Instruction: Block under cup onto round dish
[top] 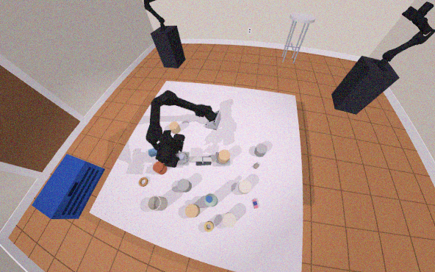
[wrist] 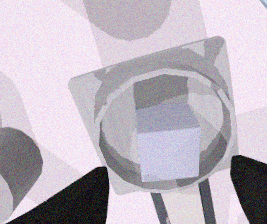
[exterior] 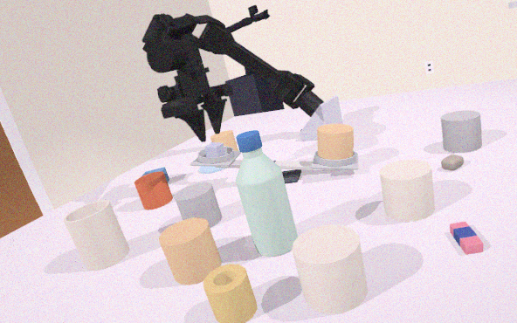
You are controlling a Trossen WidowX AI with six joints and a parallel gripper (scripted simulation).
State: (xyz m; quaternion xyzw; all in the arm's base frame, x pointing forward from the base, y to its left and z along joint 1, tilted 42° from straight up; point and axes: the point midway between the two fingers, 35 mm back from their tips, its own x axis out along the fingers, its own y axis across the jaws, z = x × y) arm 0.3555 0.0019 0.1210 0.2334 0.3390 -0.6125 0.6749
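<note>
Right now the grey block is 3 cm below my gripper tip. Round my gripper tip: pale blue round dish (12 cm behind, 14 cm to the right, 12 cm below); then orange cylinder (12 cm ahead, 13 cm to the right, 8 cm below); then blue block (1 cm ahead, 25 cm to the right, 10 cm below).
</note>
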